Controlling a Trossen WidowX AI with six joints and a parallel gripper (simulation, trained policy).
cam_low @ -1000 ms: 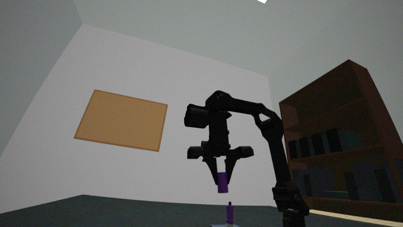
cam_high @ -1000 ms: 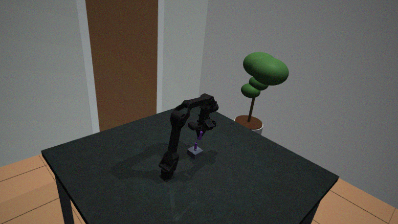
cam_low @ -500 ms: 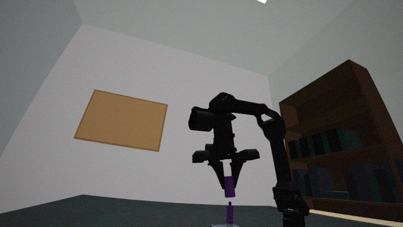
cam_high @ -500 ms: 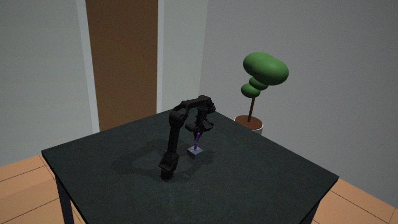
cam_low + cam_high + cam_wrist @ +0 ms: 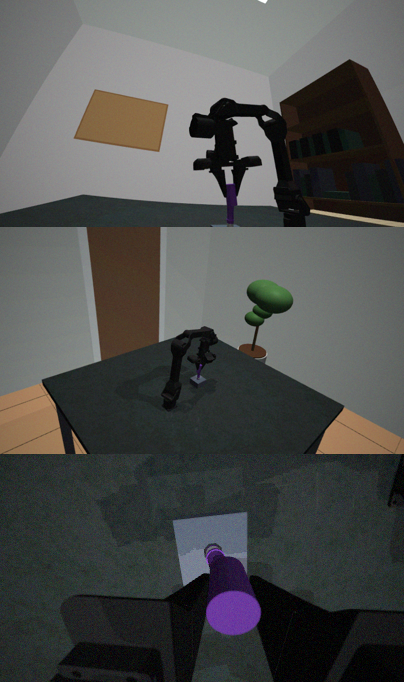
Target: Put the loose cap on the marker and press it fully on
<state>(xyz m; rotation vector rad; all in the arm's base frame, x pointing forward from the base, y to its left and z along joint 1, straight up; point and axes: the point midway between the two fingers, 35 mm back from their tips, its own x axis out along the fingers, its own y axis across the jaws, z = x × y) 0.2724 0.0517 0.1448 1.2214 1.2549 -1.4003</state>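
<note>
Now: gripper tip 40 mm above the purple marker. From my gripper tip the other things lie so: purple cap 10 mm above.
</note>
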